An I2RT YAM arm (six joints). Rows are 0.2 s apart.
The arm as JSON. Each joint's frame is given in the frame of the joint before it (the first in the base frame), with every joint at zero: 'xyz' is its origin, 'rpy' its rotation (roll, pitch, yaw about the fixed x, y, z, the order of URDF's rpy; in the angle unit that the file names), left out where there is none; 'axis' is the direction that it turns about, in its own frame. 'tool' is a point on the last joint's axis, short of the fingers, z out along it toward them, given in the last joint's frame.
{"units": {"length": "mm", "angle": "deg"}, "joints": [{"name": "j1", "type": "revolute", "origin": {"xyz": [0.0, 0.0, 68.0]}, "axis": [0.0, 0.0, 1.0]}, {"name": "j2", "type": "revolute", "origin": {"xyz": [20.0, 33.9, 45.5], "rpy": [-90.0, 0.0, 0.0]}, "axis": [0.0, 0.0, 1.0]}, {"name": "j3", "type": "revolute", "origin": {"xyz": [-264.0, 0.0, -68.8], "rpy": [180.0, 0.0, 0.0]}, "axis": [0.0, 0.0, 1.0]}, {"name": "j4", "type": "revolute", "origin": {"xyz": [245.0, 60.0, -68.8]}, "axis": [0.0, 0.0, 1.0]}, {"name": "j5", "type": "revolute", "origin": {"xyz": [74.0, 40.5, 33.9], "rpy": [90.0, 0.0, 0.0]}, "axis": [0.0, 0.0, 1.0]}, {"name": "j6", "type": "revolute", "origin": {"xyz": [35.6, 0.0, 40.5], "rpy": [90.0, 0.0, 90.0]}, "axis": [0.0, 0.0, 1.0]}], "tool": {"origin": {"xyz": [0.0, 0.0, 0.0], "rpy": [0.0, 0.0, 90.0]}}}
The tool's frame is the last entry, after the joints.
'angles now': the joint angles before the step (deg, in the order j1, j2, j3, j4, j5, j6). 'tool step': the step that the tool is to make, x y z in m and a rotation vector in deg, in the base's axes. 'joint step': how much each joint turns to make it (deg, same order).
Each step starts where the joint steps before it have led.
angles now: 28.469, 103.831, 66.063, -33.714, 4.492, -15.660
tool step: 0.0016, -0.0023, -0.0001, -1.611, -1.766, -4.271
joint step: -0.105, -0.026, -0.179, 0.589, 3.477, 3.239
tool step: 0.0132, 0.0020, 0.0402, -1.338, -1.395, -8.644
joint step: -0.288, -0.005, 9.677, -10.403, 4.413, 7.450
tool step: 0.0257, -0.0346, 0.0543, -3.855, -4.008, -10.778
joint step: -6.010, 0.009, 12.100, -10.890, 6.448, 2.951
